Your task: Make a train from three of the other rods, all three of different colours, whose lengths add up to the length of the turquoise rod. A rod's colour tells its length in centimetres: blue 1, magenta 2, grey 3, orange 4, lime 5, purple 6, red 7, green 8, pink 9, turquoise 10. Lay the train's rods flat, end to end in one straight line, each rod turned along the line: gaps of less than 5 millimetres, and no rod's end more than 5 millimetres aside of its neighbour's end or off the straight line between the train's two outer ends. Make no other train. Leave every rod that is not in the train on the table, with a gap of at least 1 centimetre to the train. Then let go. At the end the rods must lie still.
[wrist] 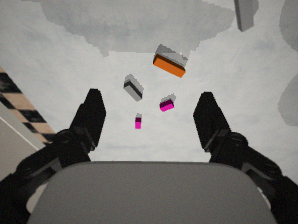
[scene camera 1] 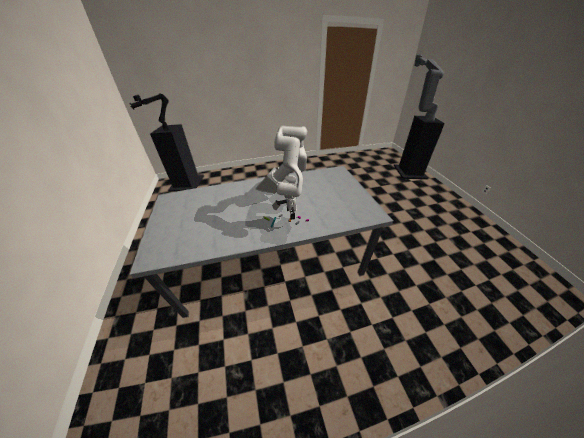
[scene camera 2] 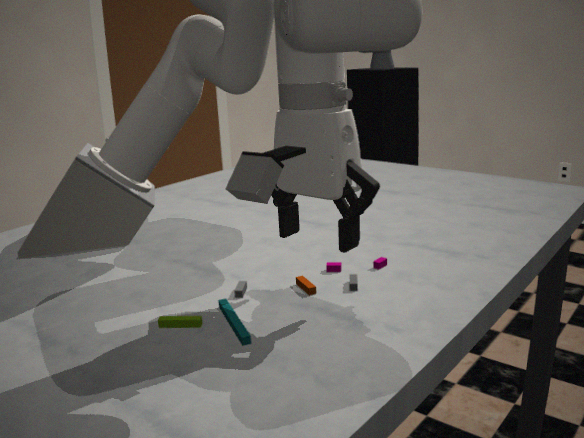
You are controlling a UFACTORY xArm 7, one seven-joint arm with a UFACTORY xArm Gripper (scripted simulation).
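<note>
Gripper point(scene camera 2: 318, 241), point(wrist: 150, 102): visible in both views.
</note>
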